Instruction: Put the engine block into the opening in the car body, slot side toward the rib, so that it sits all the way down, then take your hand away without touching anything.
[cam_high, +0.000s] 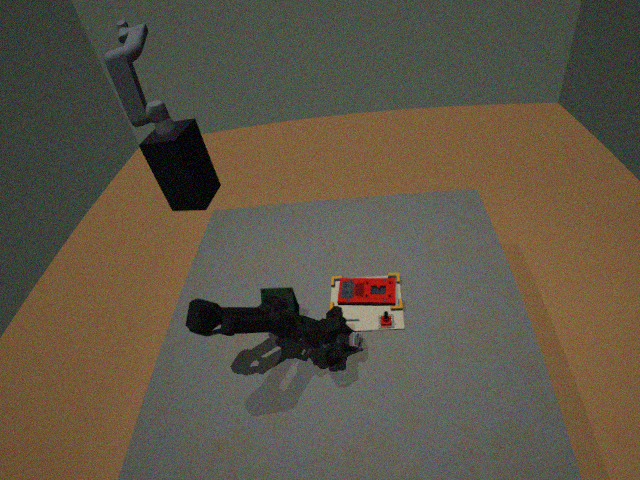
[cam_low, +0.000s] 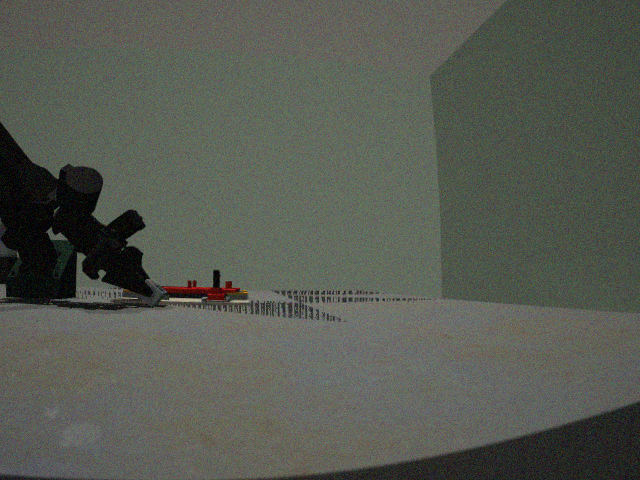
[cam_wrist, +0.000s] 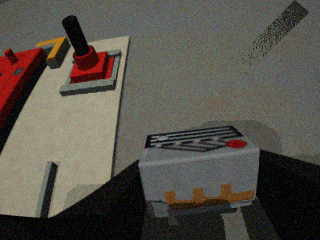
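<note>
Now: gripper tip 10 mm past the engine block and 10 mm above it.
</note>
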